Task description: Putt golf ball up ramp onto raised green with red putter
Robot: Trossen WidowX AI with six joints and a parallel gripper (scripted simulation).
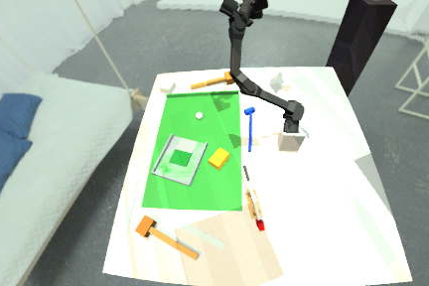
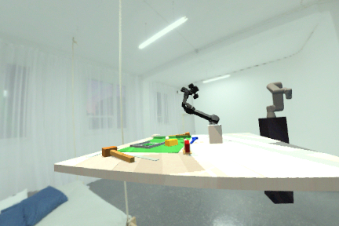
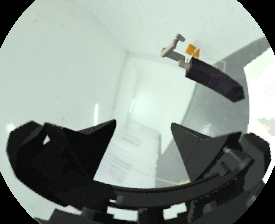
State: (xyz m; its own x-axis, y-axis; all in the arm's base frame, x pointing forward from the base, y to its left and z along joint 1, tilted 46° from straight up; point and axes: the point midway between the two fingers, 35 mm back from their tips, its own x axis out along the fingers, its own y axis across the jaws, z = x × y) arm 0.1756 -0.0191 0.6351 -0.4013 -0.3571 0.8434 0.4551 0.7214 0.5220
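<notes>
Now: the yellow block 55 cm to the left of my gripper tip, 55 cm below it and 26 cm ahead of it. Round my gripper tip: white golf ball 55 cm below, 36 cm ahead, 26 cm to the left; blue putter 56 cm below, 37 cm to the left, 8 cm ahead; red putter 77 cm to the left, 52 cm below, 12 cm ahead.
</notes>
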